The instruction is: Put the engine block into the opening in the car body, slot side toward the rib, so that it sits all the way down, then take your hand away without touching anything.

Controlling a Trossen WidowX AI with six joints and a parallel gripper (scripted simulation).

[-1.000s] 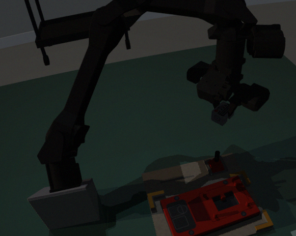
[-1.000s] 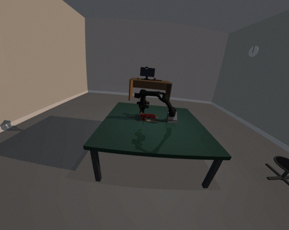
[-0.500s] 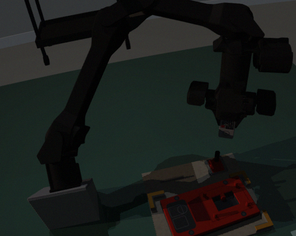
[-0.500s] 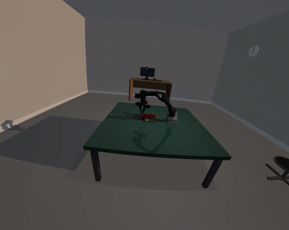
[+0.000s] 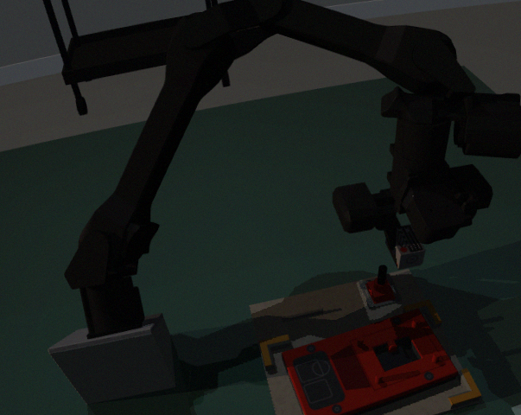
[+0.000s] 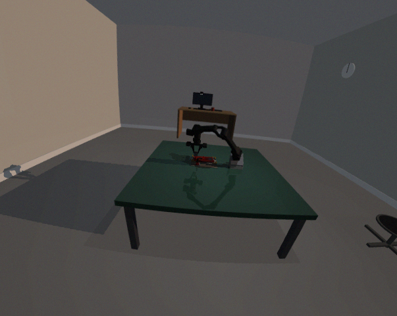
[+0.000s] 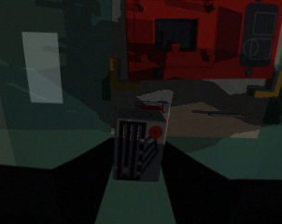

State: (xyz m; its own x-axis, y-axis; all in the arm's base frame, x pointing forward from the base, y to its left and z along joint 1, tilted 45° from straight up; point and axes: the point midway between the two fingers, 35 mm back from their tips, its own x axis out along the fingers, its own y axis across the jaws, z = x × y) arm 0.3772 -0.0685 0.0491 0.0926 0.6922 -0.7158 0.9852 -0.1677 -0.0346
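Right now my gripper tip is 8 cm above the grey holder, 2 cm past it and 1 cm to the right of it. From my gripper tip the other things lie so: engine block 1 cm below.
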